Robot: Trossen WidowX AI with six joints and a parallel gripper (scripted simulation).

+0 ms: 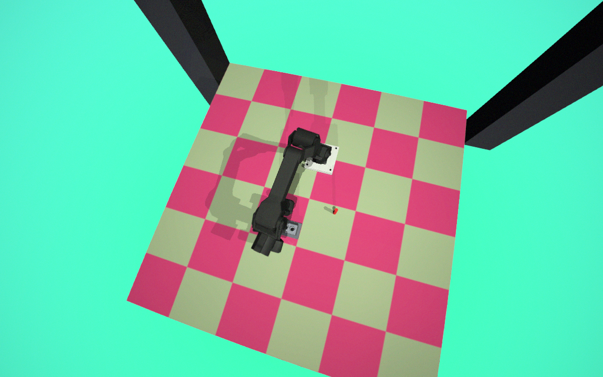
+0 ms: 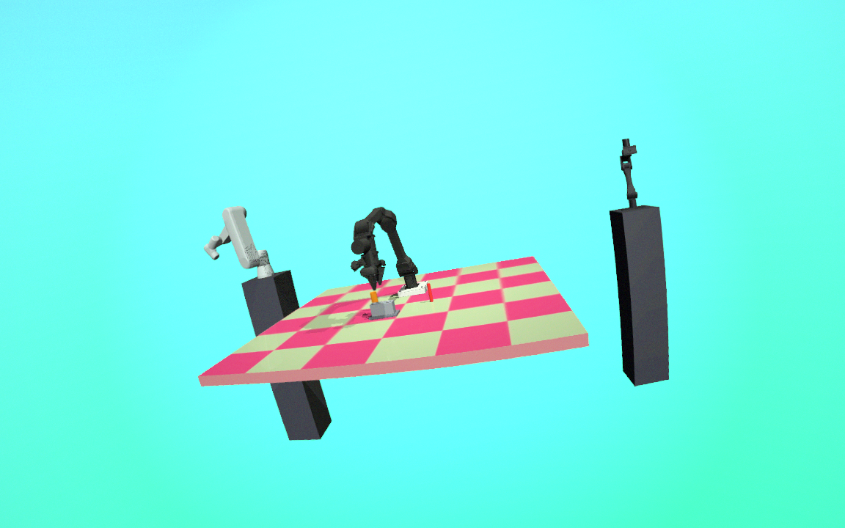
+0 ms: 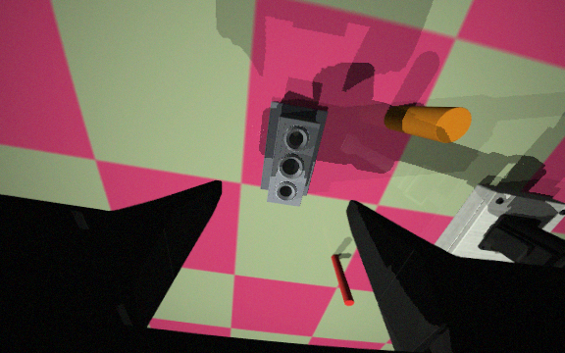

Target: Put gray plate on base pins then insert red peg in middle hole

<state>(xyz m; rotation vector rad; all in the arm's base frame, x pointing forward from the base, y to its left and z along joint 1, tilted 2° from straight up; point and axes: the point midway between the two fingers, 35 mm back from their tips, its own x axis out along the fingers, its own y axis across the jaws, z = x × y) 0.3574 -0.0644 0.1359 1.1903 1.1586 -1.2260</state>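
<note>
Right now my gripper tip is 190 mm to the right of the red peg, 120 mm past it and 80 mm above it. Round my gripper tip: orange peg (130 mm behind, 80 mm below, 60 mm to the right); then gray plate (80 mm below, 10 mm behind); then base (110 mm below, 10 mm behind).
</note>
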